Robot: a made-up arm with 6 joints.
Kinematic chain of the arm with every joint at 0, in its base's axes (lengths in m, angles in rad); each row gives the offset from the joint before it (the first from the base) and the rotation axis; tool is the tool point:
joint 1: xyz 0 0 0.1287 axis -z
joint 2: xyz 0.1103 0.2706 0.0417 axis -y
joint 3: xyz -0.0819 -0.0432 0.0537 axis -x
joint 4: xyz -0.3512 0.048 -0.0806 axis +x
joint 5: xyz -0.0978 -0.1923 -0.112 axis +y
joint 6: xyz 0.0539 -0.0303 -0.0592 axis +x
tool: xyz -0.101 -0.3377 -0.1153
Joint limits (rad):
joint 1: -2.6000..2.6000
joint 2: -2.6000..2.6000
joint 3: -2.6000..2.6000
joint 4: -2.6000..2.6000
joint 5: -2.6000..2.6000
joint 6: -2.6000..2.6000
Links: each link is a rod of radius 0.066 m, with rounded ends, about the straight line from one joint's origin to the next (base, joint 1, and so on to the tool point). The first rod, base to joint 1, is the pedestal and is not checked.
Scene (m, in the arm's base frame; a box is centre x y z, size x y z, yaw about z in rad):
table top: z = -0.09
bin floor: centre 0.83 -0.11 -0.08 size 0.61 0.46 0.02 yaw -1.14
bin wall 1: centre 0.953 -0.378 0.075 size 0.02 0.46 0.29 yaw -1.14
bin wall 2: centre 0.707 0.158 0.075 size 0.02 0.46 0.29 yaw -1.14
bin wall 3: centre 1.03 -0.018 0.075 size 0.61 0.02 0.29 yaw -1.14
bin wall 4: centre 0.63 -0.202 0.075 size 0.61 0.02 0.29 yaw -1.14
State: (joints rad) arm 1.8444 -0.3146 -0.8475 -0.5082 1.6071 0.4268
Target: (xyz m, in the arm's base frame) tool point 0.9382 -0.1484 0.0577
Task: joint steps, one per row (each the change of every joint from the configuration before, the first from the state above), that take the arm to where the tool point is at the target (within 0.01 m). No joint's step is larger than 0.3 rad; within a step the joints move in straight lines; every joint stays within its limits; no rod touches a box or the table.
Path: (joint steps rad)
1: -0.2142 -0.2668 0.1104 -0.1376 0.0448 -0.0591
2: -0.2141 -0.2669 0.1103 -0.1376 0.0448 -0.0592
3: -0.2142 -0.2668 0.1104 -0.1375 0.0449 -0.0591
4: -0.2141 -0.2668 0.1103 -0.1376 0.0448 -0.0592
5: -0.2142 -0.2669 0.1104 -0.1376 0.0448 -0.0591
6: -0.2141 -0.2668 0.1104 -0.1376 0.0448 -0.0592
7: -0.2142 -0.2668 0.1103 -0.1375 0.0449 -0.0591
8: 0.0014 -0.1928 0.0050 -0.0117 0.0239 -0.0758
9: 0.0014 -0.1927 0.0049 -0.0117 0.0239 -0.0758

